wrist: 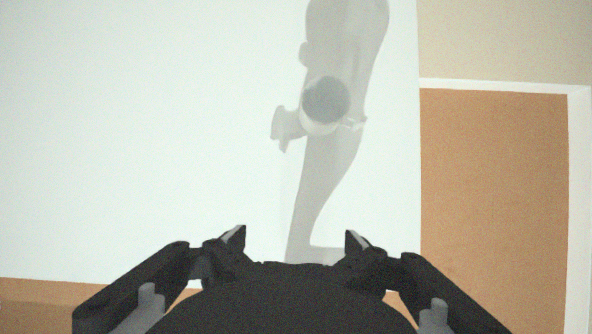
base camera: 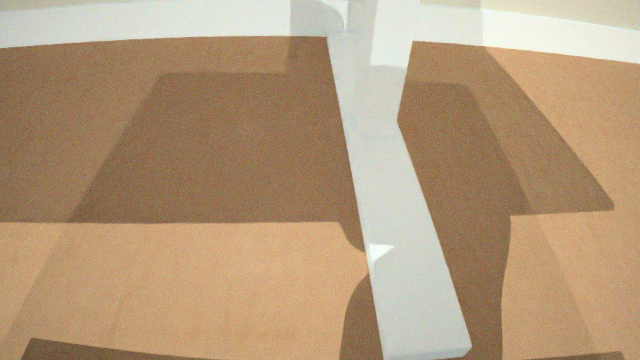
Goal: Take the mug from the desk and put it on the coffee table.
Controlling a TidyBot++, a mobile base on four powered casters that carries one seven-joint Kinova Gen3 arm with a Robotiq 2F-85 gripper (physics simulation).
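Frame: origin at the arm's base, x left, y ahead, z down, level; centimetres.
Seen in the pictures: gripper, between the fingertips: [wrist: 295, 238].
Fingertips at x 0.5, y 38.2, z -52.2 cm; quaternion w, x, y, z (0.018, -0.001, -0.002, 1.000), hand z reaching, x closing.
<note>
A point is followed by its place in that frame.
The white mug [wrist: 324, 105] @[x -3.4, y 57.1, z -33.2 cm] stands upright on the white desk [wrist: 150, 125] @[x 31.9, y 50.9, z -32.4 cm], with its opening facing up and a small handle on its right side in the wrist view. The arm's shadow falls across and around it. My gripper [wrist: 295, 238] @[x 0.5, y 38.2, z -52.2 cm] is open and empty above the desk, with the mug beyond the fingertips and a little to the right in the wrist view. The coffee table cannot be made out in these views.
In the base camera view a white upright and its long foot [base camera: 405, 200] stand on the brown floor [base camera: 200, 280] @[x 11.5, y 31.9, z 39.6 cm], near a white baseboard [base camera: 150, 22] @[x 39.2, y 94.5, z 35.7 cm]. In the wrist view the desk's right edge borders the floor [wrist: 490, 200] @[x -118.6, y 34.6, z 39.6 cm] and wall [wrist: 500, 40] @[x -76.1, y 102.3, z 0.0 cm].
</note>
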